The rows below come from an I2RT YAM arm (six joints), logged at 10 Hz.
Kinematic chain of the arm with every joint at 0, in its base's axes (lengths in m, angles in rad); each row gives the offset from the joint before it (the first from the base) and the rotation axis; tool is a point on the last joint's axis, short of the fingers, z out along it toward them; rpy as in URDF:
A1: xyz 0 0 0.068 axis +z
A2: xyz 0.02 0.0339 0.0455 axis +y
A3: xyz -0.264 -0.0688 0 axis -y
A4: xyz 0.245 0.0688 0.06 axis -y
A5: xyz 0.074 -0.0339 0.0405 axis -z
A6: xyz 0.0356 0 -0.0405 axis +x
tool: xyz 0 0 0 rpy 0 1.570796 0
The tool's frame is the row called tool.
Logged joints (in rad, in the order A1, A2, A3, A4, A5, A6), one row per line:
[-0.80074, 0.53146, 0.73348, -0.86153, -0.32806, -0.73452]
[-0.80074, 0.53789, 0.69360, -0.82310, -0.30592, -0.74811]
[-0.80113, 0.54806, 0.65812, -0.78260, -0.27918, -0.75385]
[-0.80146, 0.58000, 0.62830, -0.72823, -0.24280, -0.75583]
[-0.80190, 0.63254, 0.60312, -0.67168, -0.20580, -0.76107]
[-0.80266, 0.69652, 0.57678, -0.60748, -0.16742, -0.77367]
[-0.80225, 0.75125, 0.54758, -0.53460, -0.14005, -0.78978]
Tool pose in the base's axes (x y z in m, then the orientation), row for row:
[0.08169, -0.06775, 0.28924, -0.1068, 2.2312, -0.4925]
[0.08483, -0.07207, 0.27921, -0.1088, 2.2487, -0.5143]
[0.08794, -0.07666, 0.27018, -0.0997, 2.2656, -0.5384]
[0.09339, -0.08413, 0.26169, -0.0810, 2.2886, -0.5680]
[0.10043, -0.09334, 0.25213, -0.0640, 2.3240, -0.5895]
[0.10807, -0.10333, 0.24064, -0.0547, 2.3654, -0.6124]
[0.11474, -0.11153, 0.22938, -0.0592, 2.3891, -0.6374]
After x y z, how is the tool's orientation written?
As a rotation vector, in radians.
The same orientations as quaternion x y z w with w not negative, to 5 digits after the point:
[-0.04250, 0.88781, -0.19597, 0.41423]
[-0.04309, 0.89065, -0.20370, 0.40423]
[-0.03931, 0.89323, -0.21227, 0.39437]
[-0.03174, 0.89675, -0.22256, 0.38119]
[-0.02486, 0.90283, -0.22901, 0.36308]
[-0.02103, 0.90956, -0.23548, 0.34177]
[-0.02261, 0.91251, -0.24345, 0.32793]

